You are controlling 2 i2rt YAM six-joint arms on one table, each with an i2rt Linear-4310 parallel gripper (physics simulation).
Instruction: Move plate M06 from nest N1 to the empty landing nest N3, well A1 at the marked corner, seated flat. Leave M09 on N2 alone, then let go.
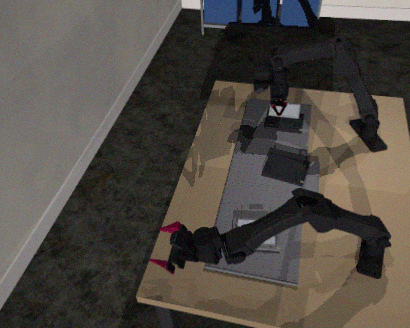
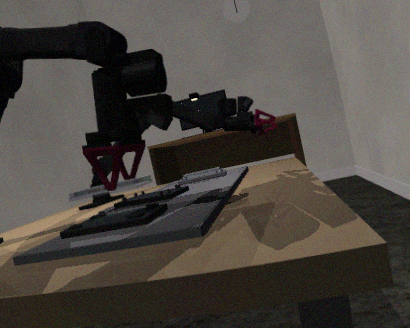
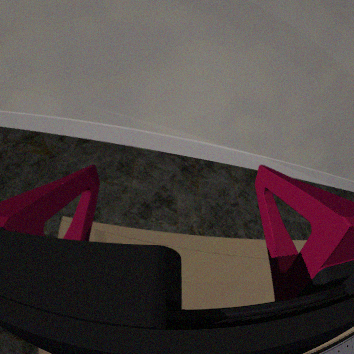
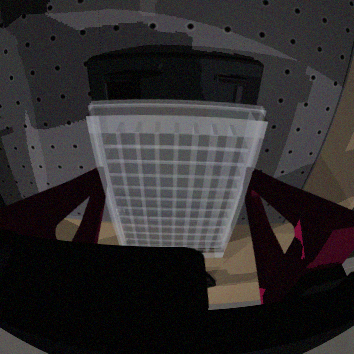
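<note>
My right gripper (image 1: 278,109) (image 2: 114,177) (image 4: 174,175) is shut on plate M06 (image 1: 291,111) (image 2: 138,181) (image 4: 175,165), a clear gridded well plate. It holds the plate level, a little above the black nest N1 (image 1: 283,125) (image 2: 112,221) (image 4: 175,70) at the far end of the grey breadboard (image 1: 243,182) (image 2: 181,224). The empty dark nest N3 (image 1: 285,166) (image 2: 151,195) lies in the middle of the board. Plate M09 (image 1: 244,222) (image 2: 204,174) sits on the near nest N2, partly hidden under my left arm. My left gripper (image 1: 166,245) (image 2: 265,122) (image 3: 176,173) is open and empty, out past the table's left edge.
The left arm stretches low across the near end of the board above N2. The wooden table (image 1: 197,286) (image 2: 285,211) ends just beside the left gripper. A wall and dark floor lie to the left; blue furniture stands behind the table.
</note>
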